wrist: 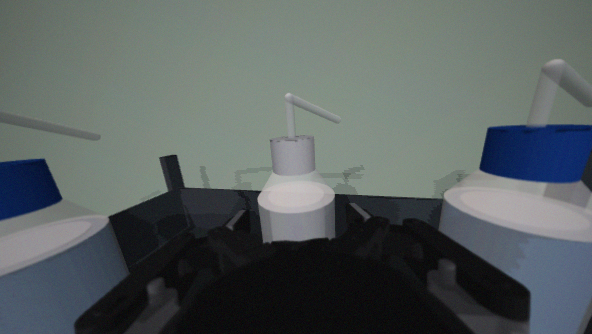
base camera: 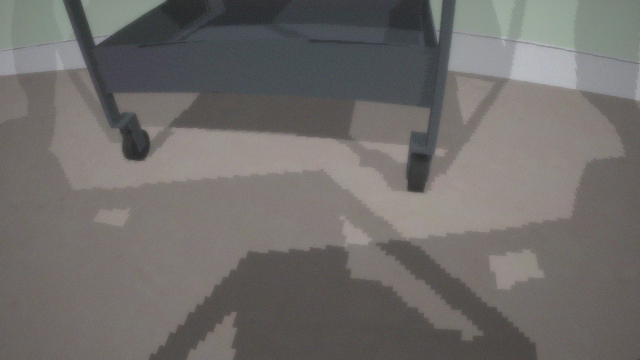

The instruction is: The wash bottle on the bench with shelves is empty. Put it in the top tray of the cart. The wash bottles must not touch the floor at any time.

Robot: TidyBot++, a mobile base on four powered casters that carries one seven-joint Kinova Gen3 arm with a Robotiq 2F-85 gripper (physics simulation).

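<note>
The wash bottle with a white cap stands upright in the middle of the wrist view, inside the dark top tray of the cart. My gripper is open, with its fingertips apart on either side of this bottle and gaps visible between them and it. The bottle's base is hidden behind the gripper body. The cart shows in the base camera view from its lower shelf down; its top tray is out of that view.
A blue-capped wash bottle stands close on the right, and another blue-capped bottle on the left. A dark corner post rises at the tray's back left. The cart's casters stand on the floor before a green wall.
</note>
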